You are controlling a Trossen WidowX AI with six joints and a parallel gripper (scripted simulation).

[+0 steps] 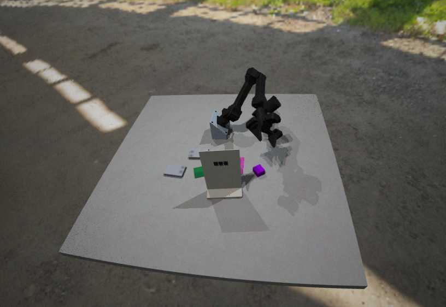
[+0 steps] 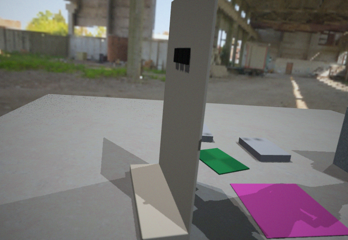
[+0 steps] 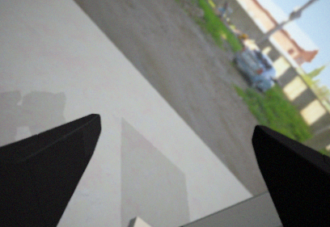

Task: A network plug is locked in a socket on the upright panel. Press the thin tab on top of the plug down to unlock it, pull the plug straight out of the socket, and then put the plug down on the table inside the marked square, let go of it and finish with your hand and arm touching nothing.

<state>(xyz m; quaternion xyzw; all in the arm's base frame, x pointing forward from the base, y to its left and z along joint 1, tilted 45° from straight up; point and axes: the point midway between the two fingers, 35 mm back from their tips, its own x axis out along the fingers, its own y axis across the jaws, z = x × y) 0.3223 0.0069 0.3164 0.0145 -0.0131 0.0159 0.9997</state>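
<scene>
Now: the network plug 4 cm ahead of my gripper tip, 21 cm to the right of it and 4 cm below it. From my gripper tip the other things lie so: magenta square: 11 cm behind, 17 cm to the right, 24 cm below; upright panel: 6 cm ahead, 21 cm to the right, 12 cm below.
</scene>
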